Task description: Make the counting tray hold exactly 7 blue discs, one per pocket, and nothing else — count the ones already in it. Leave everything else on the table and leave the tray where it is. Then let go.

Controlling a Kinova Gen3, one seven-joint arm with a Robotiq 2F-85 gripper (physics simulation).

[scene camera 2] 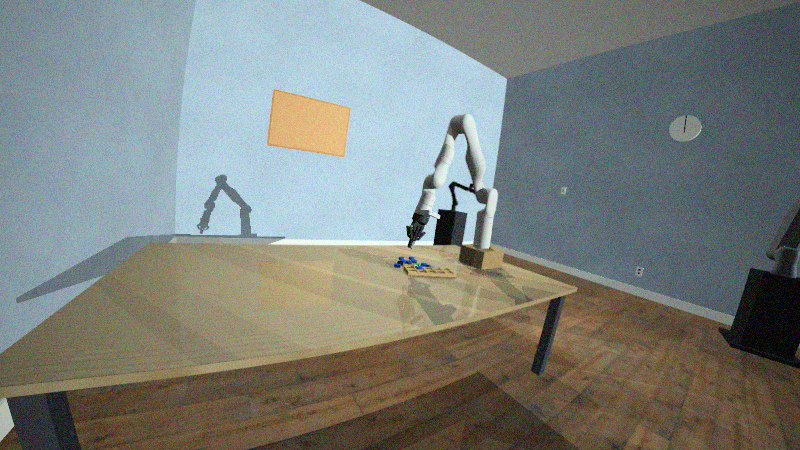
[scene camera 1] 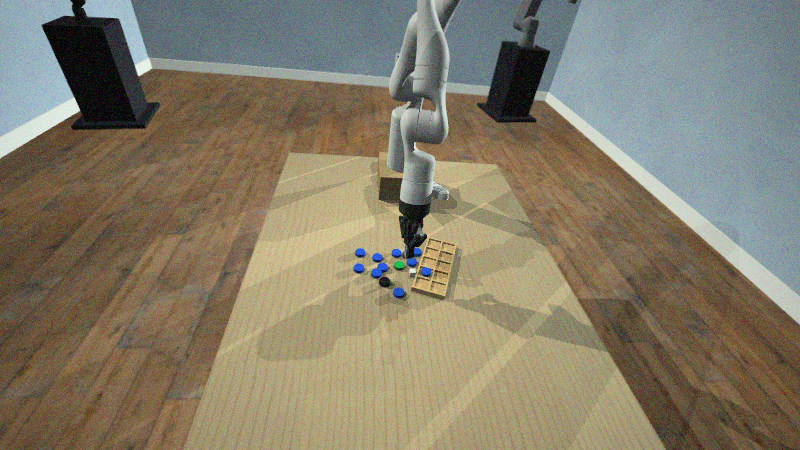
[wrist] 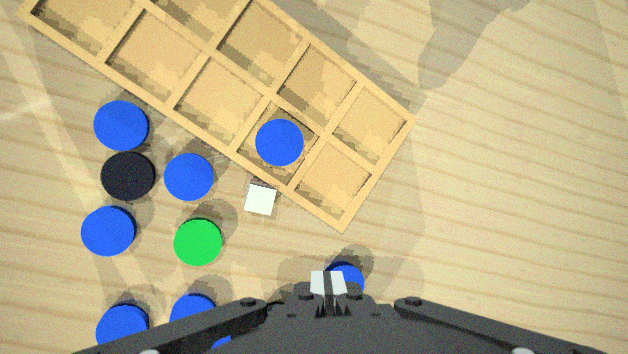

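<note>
The wooden counting tray (scene camera 1: 428, 292) (scene camera 2: 433, 274) (wrist: 325, 134) lies on the table and is partly cut off in the wrist view. One blue disc (scene camera 1: 425, 272) (wrist: 279, 142) lies in a pocket, second from the right end of the lower row in the wrist view. The other pockets that show there are empty. Several blue discs lie loose beside the tray, among them one blue disc (wrist: 189, 176) and another blue disc (wrist: 121, 125). My gripper (scene camera 1: 410, 254) (scene camera 2: 411, 245) (wrist: 326, 293) is shut and empty above the table. Its tips partly cover a blue disc (wrist: 354, 278).
A green disc (scene camera 1: 398, 265) (wrist: 197, 242) and a black disc (scene camera 1: 384, 282) (wrist: 127, 176) lie among the loose blue discs. A small white cube (scene camera 1: 412, 272) (wrist: 260, 199) lies close against the tray's long side. The arm stands on a wooden block (scene camera 2: 481, 257).
</note>
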